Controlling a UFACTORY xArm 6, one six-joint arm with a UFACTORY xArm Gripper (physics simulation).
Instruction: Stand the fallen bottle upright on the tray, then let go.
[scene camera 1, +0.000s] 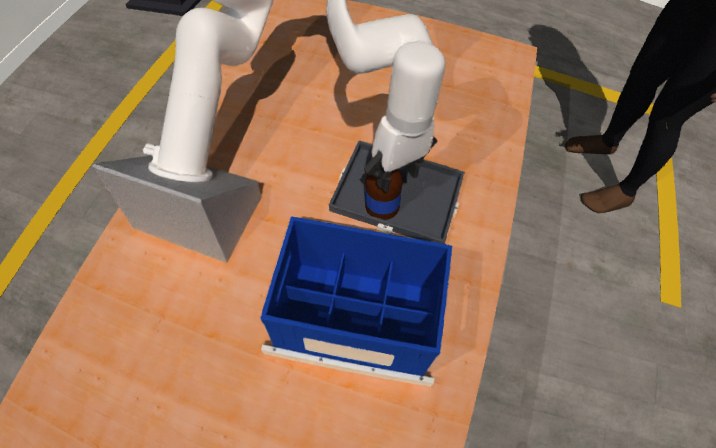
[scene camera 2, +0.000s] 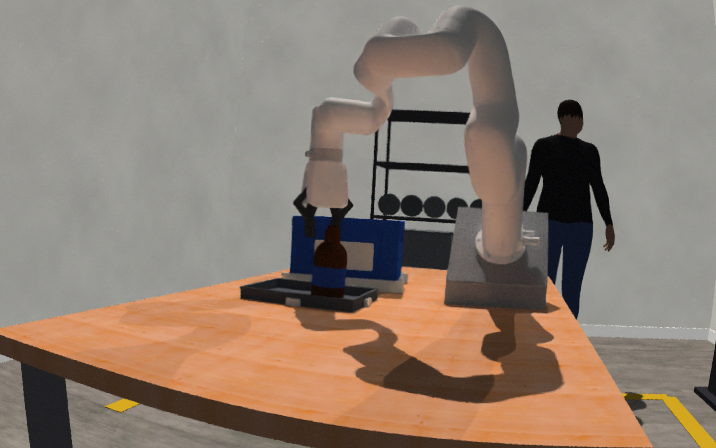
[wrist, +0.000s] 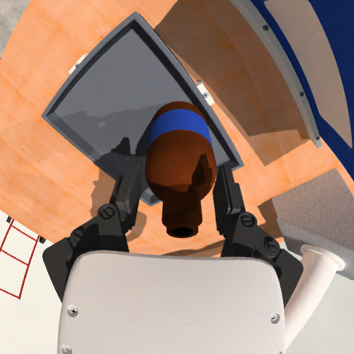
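Seen in the pictures: gripper, fingertip midpoint: (scene camera 1: 397, 179) (scene camera 2: 322, 237); arm's base at its link origin: (scene camera 1: 180, 172) (scene camera 2: 501, 244).
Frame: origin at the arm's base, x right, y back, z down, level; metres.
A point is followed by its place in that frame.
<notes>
The brown bottle with a blue label (scene camera 1: 382, 203) {y -0.384, x -0.099, z 0.071 m} (scene camera 2: 329, 274) {y -0.365, x -0.170, z 0.081 m} (wrist: 181, 150) has its base end on the dark grey tray (scene camera 1: 430, 198) {y -0.474, x -0.188, z 0.134 m} (scene camera 2: 266, 289) {y -0.470, x -0.272, z 0.113 m} (wrist: 100, 75), near the crate-side edge. It stands on end but looks tilted, with its neck leaning away from scene camera 1 and towards scene camera 2. Whether its base lies flat is hidden. My gripper (scene camera 1: 394, 174) {y -0.402, x -0.118, z 0.007 m} (scene camera 2: 322, 227) {y -0.402, x -0.118, z 0.007 m} (wrist: 178, 175) is open around the upper bottle. In the wrist view a gap shows between each finger and the neck. In scene camera 1 the fingers hide the neck.
A blue divided crate (scene camera 1: 364, 340) {y -0.435, x 0.213, z -0.032 m} (scene camera 2: 388, 250) {y -0.281, x 0.043, z 0.035 m} (wrist: 340, 95) stands close beside the tray, behind a white strip (scene camera 1: 345, 365) {y -0.410, x 0.223, z 0.109 m}. The grey robot pedestal (scene camera 1: 174, 211) {y -0.042, x 0.091, z -0.015 m} (scene camera 2: 496, 293) {y -0.002, x -0.080, z 0.107 m} (wrist: 322, 205) stands to one side. A person (scene camera 1: 667, 105) (scene camera 2: 564, 179) stands away from the table.
</notes>
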